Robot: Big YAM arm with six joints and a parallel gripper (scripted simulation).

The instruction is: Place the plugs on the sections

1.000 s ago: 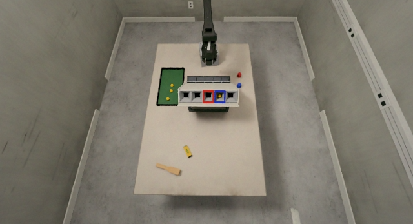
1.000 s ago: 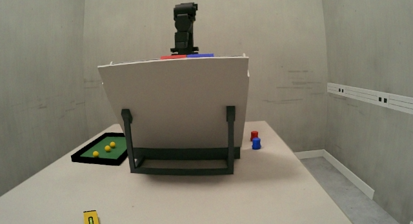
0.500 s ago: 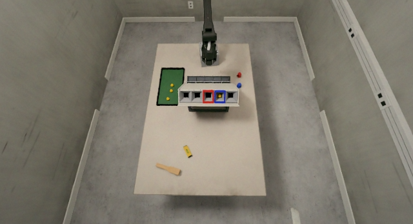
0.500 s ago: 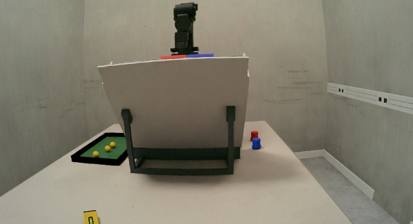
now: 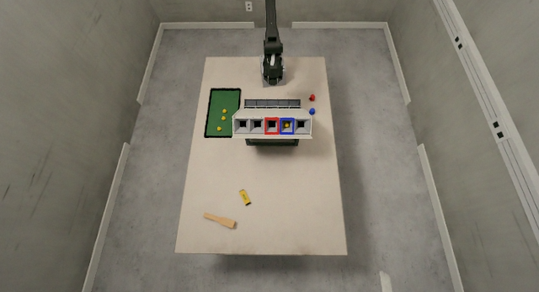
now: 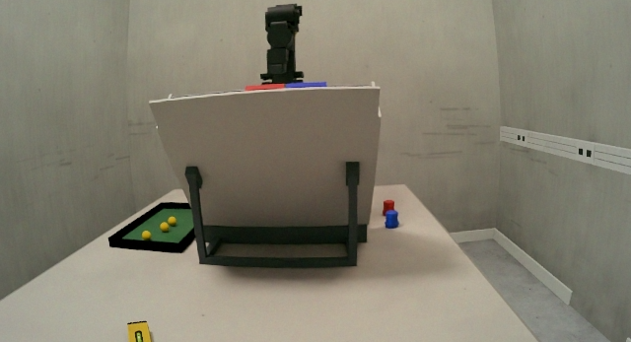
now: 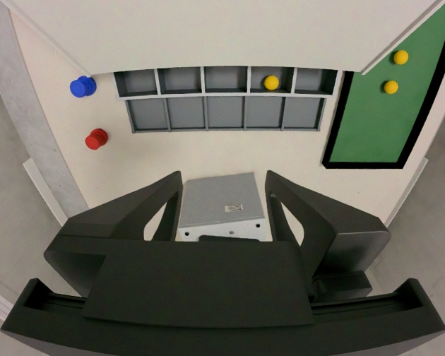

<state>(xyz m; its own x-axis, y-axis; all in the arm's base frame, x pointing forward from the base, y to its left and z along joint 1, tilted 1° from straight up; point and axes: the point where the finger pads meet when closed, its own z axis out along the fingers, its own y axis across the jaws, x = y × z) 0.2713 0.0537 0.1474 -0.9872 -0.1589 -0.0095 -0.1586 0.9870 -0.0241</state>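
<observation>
The green marble tray is 8 cm ahead of my hand, 33 cm to the right of it and 29 cm below it. Also, from my hand: blue band 28 cm ahead, 12 cm to the left, 2 cm above; then cover 14 cm ahead, 2 cm to the left, 9 cm below; then red band 29 cm ahead, 5 cm to the left, 2 cm above.
</observation>
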